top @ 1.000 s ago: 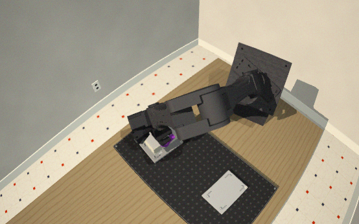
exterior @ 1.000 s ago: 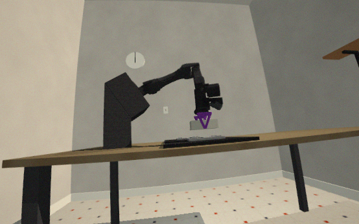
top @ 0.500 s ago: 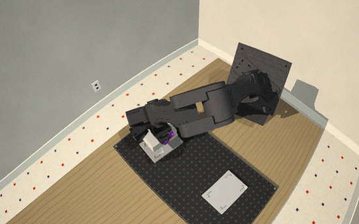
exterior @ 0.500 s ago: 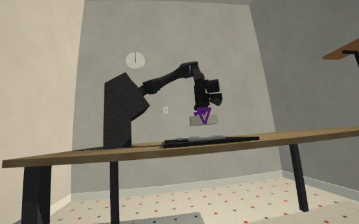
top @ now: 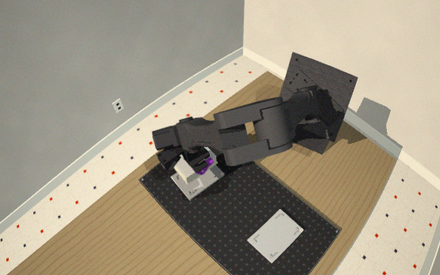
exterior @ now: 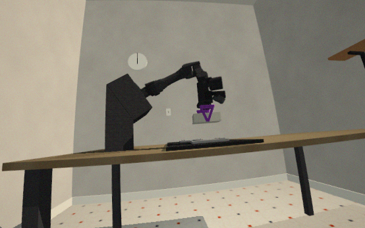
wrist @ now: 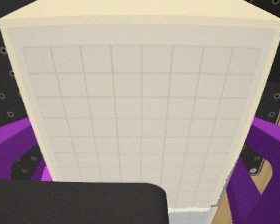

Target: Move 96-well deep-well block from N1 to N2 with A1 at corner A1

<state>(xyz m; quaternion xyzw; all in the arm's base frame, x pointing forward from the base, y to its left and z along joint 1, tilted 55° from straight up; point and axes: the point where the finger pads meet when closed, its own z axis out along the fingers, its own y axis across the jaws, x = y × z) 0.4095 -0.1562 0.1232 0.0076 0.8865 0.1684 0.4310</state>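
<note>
The cream 96-well deep-well block is 1 cm above my hand.
</note>
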